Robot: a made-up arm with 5 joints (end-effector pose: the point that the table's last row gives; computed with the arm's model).
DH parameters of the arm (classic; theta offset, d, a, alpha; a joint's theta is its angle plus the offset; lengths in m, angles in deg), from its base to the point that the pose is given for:
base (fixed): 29.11 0 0.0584 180
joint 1: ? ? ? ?
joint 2: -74.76 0 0.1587 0
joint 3: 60.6 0 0.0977 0
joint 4: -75.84 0.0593 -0.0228 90
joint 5: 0 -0.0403 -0.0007 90
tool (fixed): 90 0.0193 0 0
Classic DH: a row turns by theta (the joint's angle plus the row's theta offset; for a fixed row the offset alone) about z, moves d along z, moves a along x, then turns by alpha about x.
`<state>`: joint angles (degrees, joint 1 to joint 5).
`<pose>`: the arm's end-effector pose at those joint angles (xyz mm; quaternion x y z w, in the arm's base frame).
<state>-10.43 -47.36 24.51 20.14 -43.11</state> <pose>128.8 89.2 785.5 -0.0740 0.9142 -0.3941 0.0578</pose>
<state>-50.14 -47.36 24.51 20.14 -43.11</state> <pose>72.0 124.9 785.5 -0.3801 0.8348 -0.3511 0.1882</pose>
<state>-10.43 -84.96 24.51 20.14 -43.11</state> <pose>26.3 70.3 774.2 0.0582 0.8702 -0.3432 0.3488</pose>
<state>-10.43 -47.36 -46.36 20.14 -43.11</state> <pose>26.9 70.4 882.5 0.1705 0.7533 -0.2674 0.5761</pose>
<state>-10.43 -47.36 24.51 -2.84 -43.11</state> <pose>138.8 91.0 804.6 0.0068 0.8988 -0.3678 0.2384</pose>
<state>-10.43 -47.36 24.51 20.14 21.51</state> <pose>128.7 84.5 805.6 -0.0317 0.5620 -0.8218 0.0884</pose>
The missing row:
joint 1: 29.11 -0.6268 0.0519 90
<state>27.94 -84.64 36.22 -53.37 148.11</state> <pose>43.8 117.5 811.3 -0.5843 0.4610 0.4441 0.4988</pose>
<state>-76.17 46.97 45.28 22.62 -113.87</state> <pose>23.3 199.1 585.5 0.1877 -0.5220 0.4210 0.7177</pose>
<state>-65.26 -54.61 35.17 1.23 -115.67</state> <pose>23.9 132.7 778.3 -0.5487 0.7918 0.2679 0.0117</pose>
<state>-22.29 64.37 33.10 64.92 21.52</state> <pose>198.3 133.2 561.8 0.8182 0.0734 0.2316 0.5211</pose>
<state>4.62 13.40 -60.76 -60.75 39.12</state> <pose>226.6 58.2 893.7 0.7406 0.2225 -0.5437 0.3261</pose>
